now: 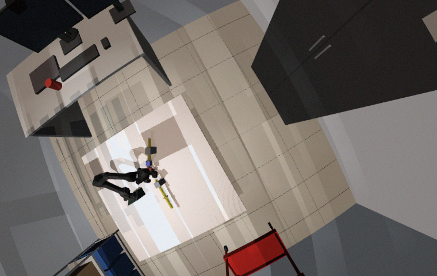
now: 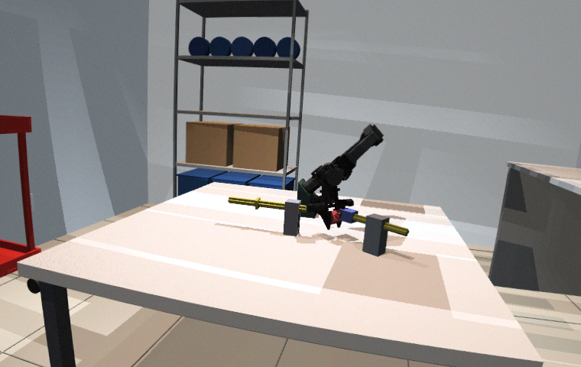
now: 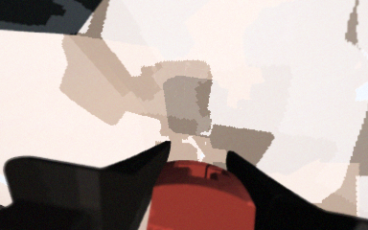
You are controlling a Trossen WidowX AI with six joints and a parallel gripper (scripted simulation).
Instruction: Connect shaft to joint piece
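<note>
Now: gripper tip 5 cm below the red joint piece.
</note>
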